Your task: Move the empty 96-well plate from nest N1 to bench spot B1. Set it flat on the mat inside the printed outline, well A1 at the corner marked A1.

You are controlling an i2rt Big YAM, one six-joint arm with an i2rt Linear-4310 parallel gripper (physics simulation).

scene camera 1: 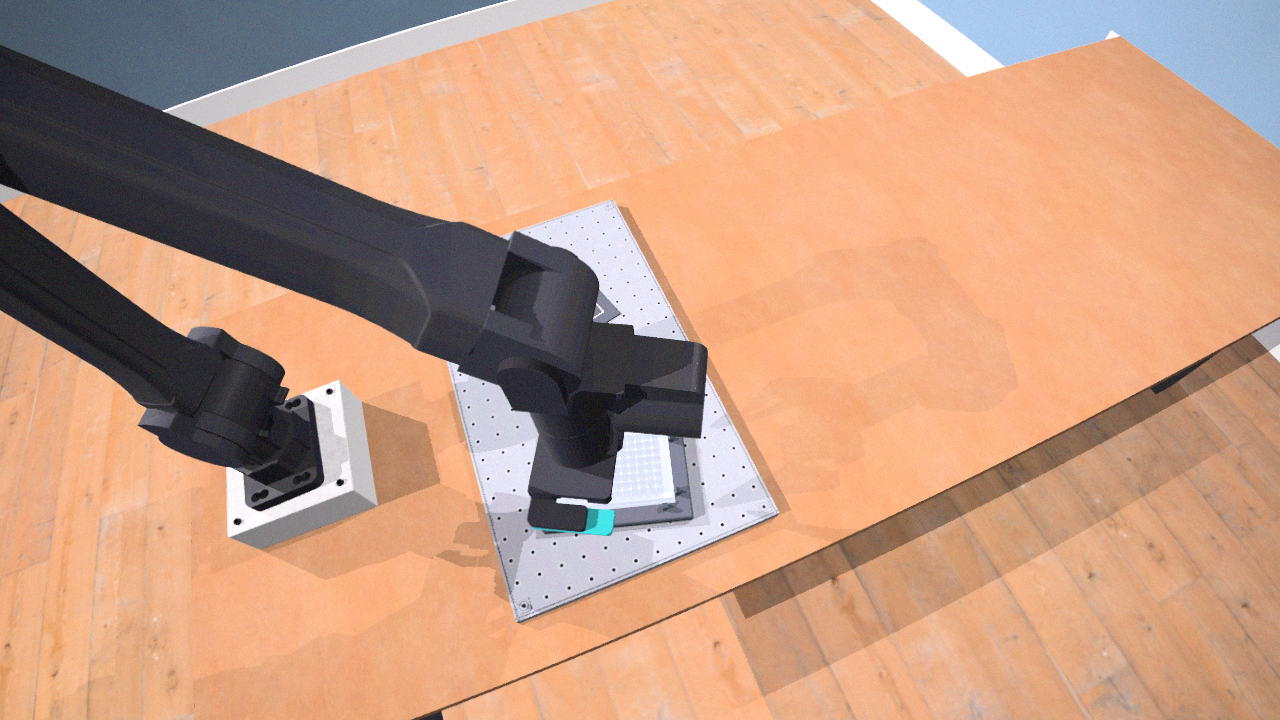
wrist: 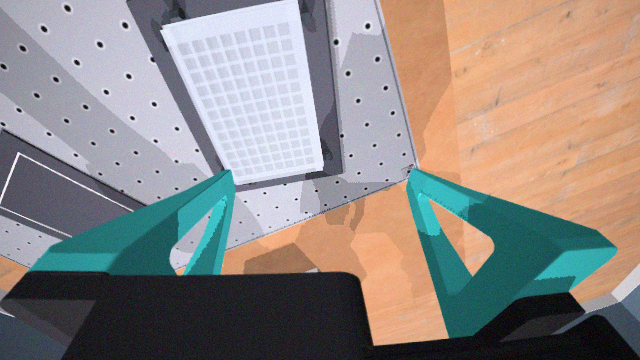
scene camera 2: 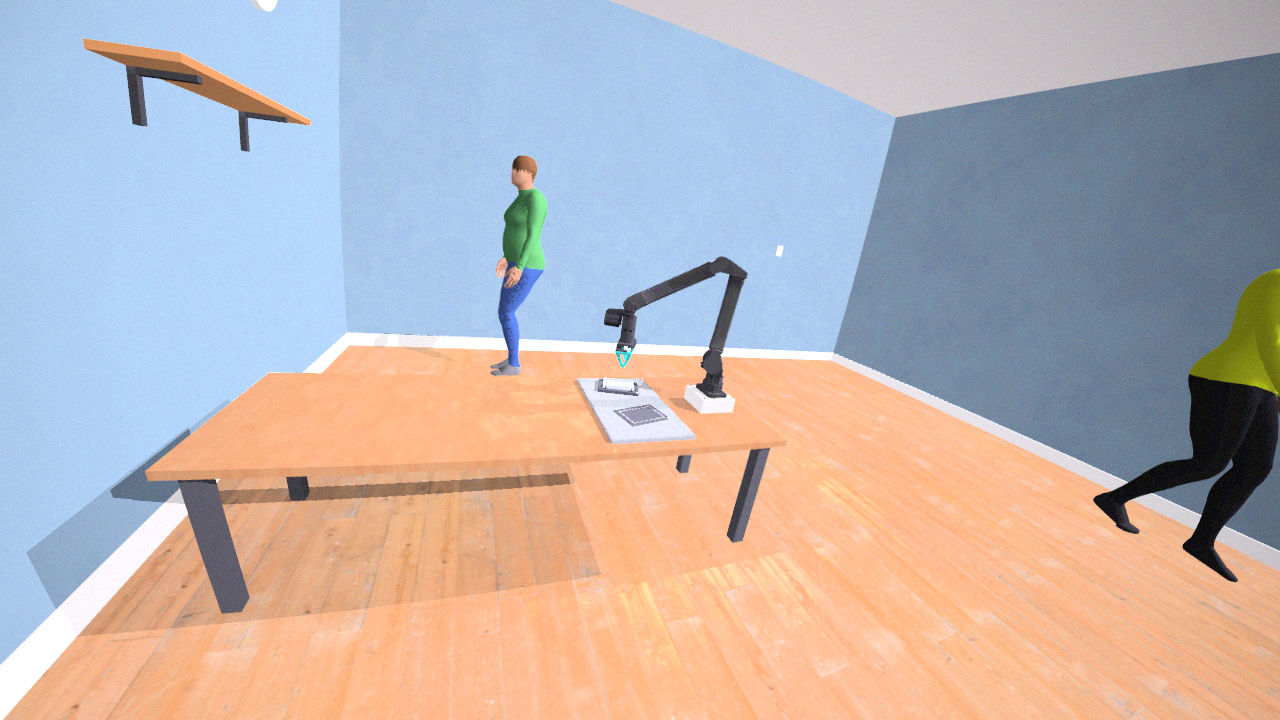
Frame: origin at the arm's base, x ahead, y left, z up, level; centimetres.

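Where they show: gripper, between the fingertips: (scene camera 1: 592, 481) (wrist: 323, 178) (scene camera 2: 624, 363); arm's base, origin of its link: (scene camera 1: 284, 453) (scene camera 2: 710, 392).
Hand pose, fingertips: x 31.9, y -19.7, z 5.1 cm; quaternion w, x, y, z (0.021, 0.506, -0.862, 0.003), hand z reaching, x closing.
Observation:
Each offset is from my fingertips to the top centre of the thing. Level surfaces: height alone.
The white 96-well plate {dy +3.3, dx +2.6, dz -7.1 cm} (scene camera 1: 646, 470) (scene camera 2: 617, 384) (wrist: 255, 100) sits in the dark nest N1 {dy +3.3, dx +2.6, dz -7.5 cm} (scene camera 1: 684, 479) (wrist: 322, 65). In the wrist view it lies ahead of the fingertips and to the left, its near end beside the left fingertip in the picture. My gripper (scene camera 1: 592, 517) (scene camera 2: 622, 364) (wrist: 323, 178) is open and empty, with teal fingers, above the nest area and clear of the plate. In scene camera 1 the arm hides part of the plate and one finger. The dark mat B1 {dz -9.5 cm} (scene camera 2: 640, 414) (wrist: 70, 195) with its white outline is partly hidden in scene camera 1 and the wrist view. Its A1 mark is not readable.
The perforated board {dy +18.5, dx +3.1, dz -9.7 cm} (scene camera 1: 554, 573) (scene camera 2: 617, 428) (wrist: 370, 120) carries the nest and mat on the wooden table {dz -11.0 cm} (scene camera 1: 895, 268) (scene camera 2: 402, 420). The white arm base (scene camera 1: 358, 465) (scene camera 2: 709, 404) stands beside the board. A person in green (scene camera 2: 525, 232) stands beyond the table, and one in yellow (scene camera 2: 1248, 340) at the right.

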